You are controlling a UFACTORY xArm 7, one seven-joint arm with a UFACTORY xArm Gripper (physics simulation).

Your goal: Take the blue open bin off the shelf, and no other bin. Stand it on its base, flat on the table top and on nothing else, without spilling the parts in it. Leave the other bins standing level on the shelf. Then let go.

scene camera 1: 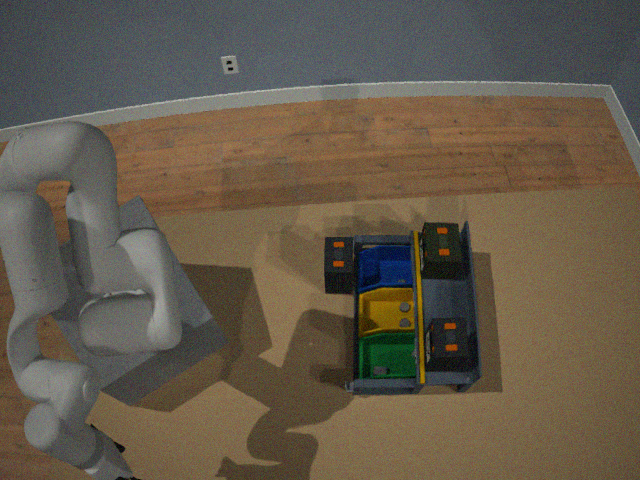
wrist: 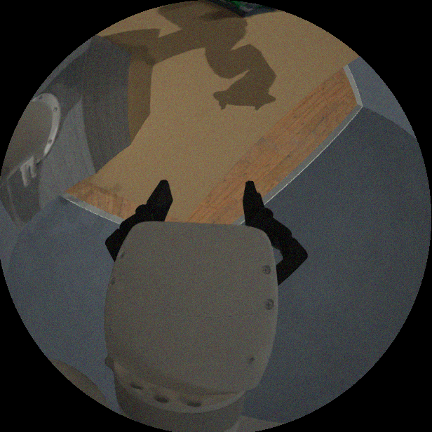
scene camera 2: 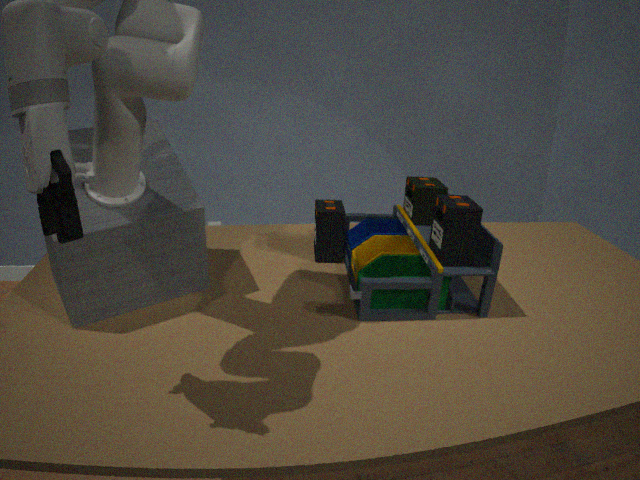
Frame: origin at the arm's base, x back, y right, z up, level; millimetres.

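Where they show: gripper, fingertip midpoint: (scene camera 1: 130, 470) (scene camera 2: 62, 236); arm's base at its link origin: (scene camera 2: 115, 185).
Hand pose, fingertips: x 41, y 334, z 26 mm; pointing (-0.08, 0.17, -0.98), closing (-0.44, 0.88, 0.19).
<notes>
Things, the pixels of their top centre, and the offset from my fingertips. "pt": a spot on its surface instead. Level surfaces: height alone.
- blue bin at its top centre: (scene camera 1: 394, 264) (scene camera 2: 383, 225) dx -654, dy -353, dz -179 mm
- shelf at a spot on its surface: (scene camera 2: 398, 282) (scene camera 1: 385, 387) pt dx -537, dy -74, dz -176 mm
- yellow bin at its top centre: (scene camera 2: 393, 243) (scene camera 1: 396, 308) dx -622, dy -245, dz -179 mm
- green bin at its top centre: (scene camera 2: 404, 265) (scene camera 1: 397, 354) dx -588, dy -139, dz -179 mm
- black box at its top centre: (scene camera 1: 338, 253) (scene camera 2: 330, 204) dx -526, dy -395, dz -129 mm
- table at its surface level: dz -261 mm
- yellow rail at its top centre: (scene camera 2: 416, 231) (scene camera 1: 420, 303) dx -670, dy -230, dz -148 mm
The blue bin (scene camera 1: 385, 266) (scene camera 2: 379, 226) sits in the shelf (scene camera 1: 385, 385) (scene camera 2: 398, 282), at the end of the row farthest from scene camera 2. The yellow bin (scene camera 1: 379, 310) (scene camera 2: 385, 245) is beside it in the middle, and the green bin (scene camera 1: 395, 351) (scene camera 2: 398, 266) is at the near end. Small grey parts show in the bins. My gripper (scene camera 2: 68, 238) (wrist: 205, 189) is open and empty, high above the table at the far left, well away from the shelf. In scene camera 1 it is mostly cut off at the bottom edge. The blue bin is not visible in the wrist view.
A black box (scene camera 1: 339, 279) (scene camera 2: 329, 232) stands on the table (scene camera 1: 558, 310) (scene camera 2: 413, 387) against the shelf's left side, beside the blue bin. Two more dark boxes (scene camera 1: 443, 266) (scene camera 2: 457, 232) stand on the shelf's upper level, behind a yellow rail (scene camera 1: 419, 310) (scene camera 2: 418, 238). My arm's grey pedestal (scene camera 2: 139, 268) is at left.
</notes>
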